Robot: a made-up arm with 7 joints. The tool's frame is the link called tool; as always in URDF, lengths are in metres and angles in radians. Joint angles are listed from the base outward. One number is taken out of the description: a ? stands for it. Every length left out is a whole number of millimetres.
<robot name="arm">
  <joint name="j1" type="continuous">
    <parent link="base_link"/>
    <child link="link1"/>
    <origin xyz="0 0.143 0" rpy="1.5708 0 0"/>
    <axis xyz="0 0 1"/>
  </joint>
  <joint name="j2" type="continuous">
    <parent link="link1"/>
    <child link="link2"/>
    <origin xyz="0 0 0" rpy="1.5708 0 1.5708"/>
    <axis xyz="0 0 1"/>
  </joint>
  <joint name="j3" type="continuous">
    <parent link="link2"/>
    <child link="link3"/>
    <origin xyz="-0.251 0 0" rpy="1.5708 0 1.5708"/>
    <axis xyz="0 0 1"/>
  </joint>
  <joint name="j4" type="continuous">
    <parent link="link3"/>
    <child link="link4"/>
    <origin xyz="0 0 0" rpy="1.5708 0 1.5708"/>
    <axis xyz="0 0 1"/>
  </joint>
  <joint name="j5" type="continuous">
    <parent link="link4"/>
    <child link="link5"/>
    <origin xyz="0 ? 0" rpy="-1.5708 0 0"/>
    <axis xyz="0 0 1"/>
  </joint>
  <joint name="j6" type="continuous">
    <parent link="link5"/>
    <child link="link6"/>
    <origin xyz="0 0 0" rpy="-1.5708 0 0"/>
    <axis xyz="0 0 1"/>
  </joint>
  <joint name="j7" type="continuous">
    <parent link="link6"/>
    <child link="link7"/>
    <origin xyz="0 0 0" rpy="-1.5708 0 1.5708"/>
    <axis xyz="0 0 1"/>
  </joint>
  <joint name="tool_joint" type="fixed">
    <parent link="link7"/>
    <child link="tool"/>
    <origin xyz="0 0 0" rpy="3.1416 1.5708 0"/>
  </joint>
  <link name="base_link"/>
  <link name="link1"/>
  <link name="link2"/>
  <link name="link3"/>
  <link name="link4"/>
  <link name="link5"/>
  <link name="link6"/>
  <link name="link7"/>
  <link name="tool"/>
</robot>
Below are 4 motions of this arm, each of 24 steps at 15 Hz.
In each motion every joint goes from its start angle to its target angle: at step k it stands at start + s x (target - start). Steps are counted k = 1, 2, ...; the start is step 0. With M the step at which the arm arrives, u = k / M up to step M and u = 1 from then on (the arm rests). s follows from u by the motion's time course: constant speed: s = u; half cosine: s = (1 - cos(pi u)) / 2; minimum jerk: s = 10 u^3 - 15 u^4 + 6 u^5.
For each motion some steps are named. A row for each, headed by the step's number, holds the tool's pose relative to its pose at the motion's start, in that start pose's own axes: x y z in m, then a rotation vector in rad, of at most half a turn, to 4 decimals.
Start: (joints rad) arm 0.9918 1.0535 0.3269 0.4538 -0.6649 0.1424 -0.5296
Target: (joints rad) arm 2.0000 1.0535 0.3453 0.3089 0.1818 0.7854 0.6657
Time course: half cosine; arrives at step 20
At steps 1, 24:
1: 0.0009 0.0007 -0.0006 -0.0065 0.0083 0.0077
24: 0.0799 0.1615 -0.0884 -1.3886 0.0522 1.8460

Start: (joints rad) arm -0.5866 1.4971 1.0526 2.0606 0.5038 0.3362 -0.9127
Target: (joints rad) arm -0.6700 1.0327 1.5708 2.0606 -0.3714 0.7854 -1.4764
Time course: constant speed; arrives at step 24
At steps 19, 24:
19: -0.0381 0.1148 -0.0002 1.1579 -0.1547 -0.8016
24: -0.0449 0.1483 0.0092 1.4428 -0.2400 -1.0650

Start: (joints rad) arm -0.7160 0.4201 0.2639 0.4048 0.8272 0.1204 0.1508
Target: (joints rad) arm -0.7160 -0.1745 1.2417 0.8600 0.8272 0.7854 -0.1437
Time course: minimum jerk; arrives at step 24
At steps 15, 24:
15: -0.0660 -0.0483 0.0183 -0.0683 0.3298 0.7480
24: -0.1040 -0.0360 0.0418 -0.0610 0.4622 0.9865

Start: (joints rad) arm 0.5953 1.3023 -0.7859 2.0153 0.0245 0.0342 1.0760
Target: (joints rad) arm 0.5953 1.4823 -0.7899 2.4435 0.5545 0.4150 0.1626
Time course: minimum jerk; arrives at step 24
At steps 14, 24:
14: 0.0641 -0.0210 0.0158 0.4648 -0.1382 0.2316
24: 0.0977 -0.0372 0.0233 0.6465 -0.1342 0.3769

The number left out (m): -0.281
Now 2 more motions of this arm.
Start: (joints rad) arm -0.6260 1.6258 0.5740 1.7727 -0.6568 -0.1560 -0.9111
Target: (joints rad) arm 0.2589 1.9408 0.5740 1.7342 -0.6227 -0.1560 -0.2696
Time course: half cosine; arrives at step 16
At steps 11, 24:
11: -0.0902 0.1867 -0.1101 -0.0551 0.0290 -0.5655
24: -0.0941 0.2567 -0.1202 -0.0785 0.1018 -0.7317

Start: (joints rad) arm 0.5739 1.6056 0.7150 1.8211 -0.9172 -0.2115 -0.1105
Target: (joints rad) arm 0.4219 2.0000 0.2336 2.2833 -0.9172 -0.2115 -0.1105
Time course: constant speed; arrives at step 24
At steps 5, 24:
5: 0.0412 0.0128 -0.0185 0.0249 -0.2071 -0.0047
24: 0.1891 0.0562 0.0010 0.0777 -0.9700 0.0784

